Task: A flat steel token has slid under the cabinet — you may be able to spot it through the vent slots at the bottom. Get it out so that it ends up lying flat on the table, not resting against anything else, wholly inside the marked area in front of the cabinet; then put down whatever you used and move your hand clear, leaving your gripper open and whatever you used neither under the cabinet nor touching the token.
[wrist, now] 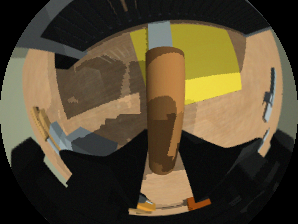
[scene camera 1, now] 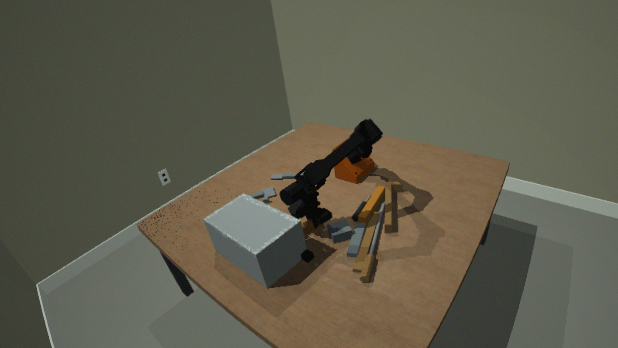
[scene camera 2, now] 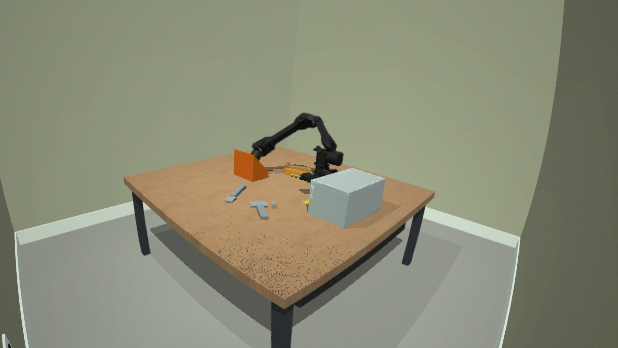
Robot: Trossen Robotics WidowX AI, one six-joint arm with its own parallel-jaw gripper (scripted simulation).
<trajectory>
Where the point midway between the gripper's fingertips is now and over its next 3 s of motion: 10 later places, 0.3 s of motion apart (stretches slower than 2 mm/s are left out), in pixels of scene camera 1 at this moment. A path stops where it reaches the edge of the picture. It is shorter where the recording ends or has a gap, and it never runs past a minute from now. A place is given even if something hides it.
My gripper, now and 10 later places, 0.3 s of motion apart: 313,225; 313,224; 314,224; 316,223; 318,222; 320,221; 322,220; 324,218; 326,217; 329,217; 331,216
</trajectory>
